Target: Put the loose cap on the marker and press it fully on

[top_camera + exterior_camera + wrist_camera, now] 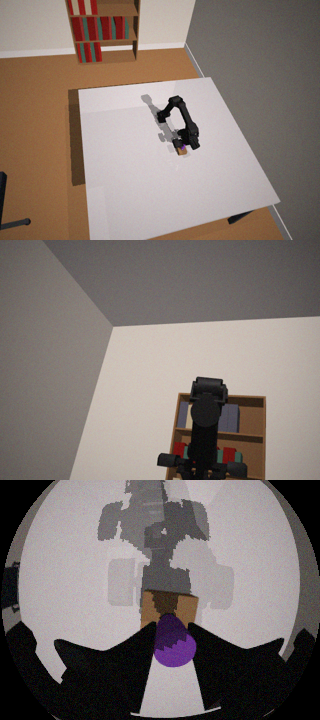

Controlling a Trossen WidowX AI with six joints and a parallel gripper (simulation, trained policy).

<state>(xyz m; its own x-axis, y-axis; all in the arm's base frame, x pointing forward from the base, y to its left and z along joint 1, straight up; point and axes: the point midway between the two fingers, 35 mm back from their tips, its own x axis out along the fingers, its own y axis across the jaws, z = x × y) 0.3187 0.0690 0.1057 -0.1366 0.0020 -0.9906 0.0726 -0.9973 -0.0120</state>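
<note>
My gripper tip is 1 cm short of the purple marker. The rest, counted from my gripper tip: purple cap (1 cm ahead, 1 cm above).
</note>
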